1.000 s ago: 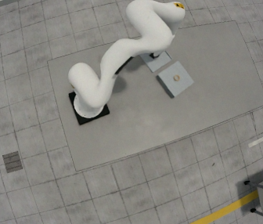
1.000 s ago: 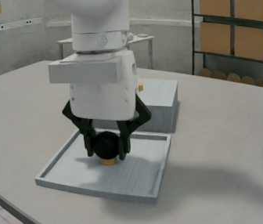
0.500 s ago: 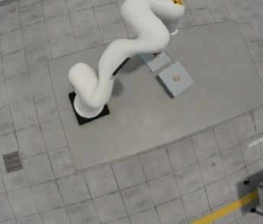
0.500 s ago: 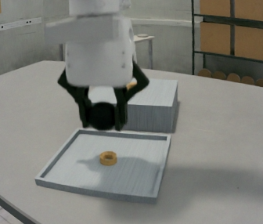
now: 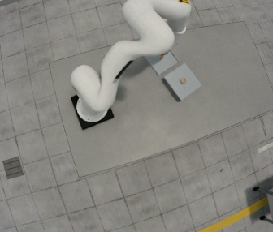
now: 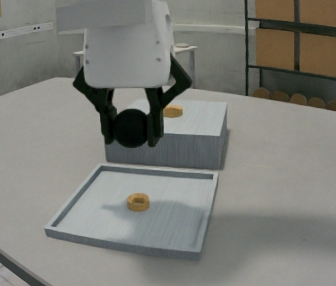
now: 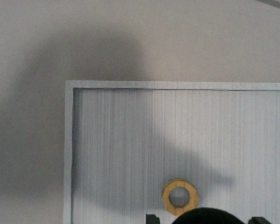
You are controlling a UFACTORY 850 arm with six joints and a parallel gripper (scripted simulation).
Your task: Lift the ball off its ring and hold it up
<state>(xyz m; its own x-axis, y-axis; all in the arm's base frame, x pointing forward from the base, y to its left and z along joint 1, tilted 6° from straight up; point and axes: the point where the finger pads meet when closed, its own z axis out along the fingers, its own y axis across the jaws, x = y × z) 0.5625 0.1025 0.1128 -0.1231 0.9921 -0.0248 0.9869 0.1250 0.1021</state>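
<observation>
Right now the black ball is right at my hand. The rest, counted from my hand: shallow grey tray: 11 cm below.
</observation>
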